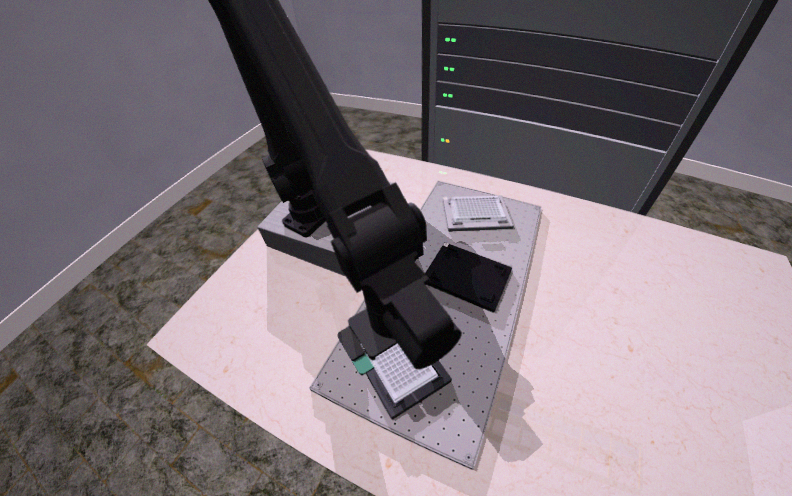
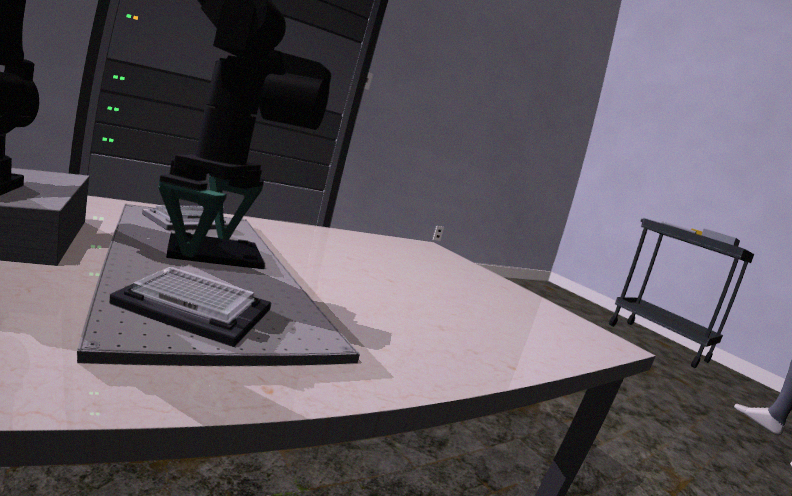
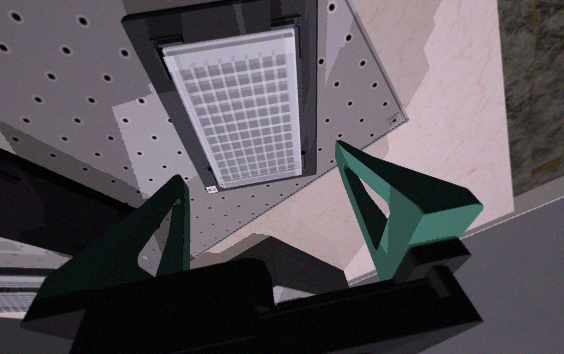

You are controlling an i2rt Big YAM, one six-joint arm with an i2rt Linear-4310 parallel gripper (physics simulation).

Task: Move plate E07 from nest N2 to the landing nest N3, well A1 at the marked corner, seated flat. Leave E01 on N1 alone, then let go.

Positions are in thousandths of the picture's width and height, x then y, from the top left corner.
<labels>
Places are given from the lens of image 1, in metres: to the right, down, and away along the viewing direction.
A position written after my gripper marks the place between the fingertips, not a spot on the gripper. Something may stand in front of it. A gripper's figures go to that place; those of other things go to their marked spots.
my gripper (image 1: 499, 705): 0.00, 0.16, 0.48
black nest (image 1: 598, 561): 0.16, 0.07, 0.66
grey perforated baseplate (image 1: 570, 848): 0.09, 0.28, 0.48
The marked spots on the black nest and the grey perforated baseplate are 0.29 m apart.
</labels>
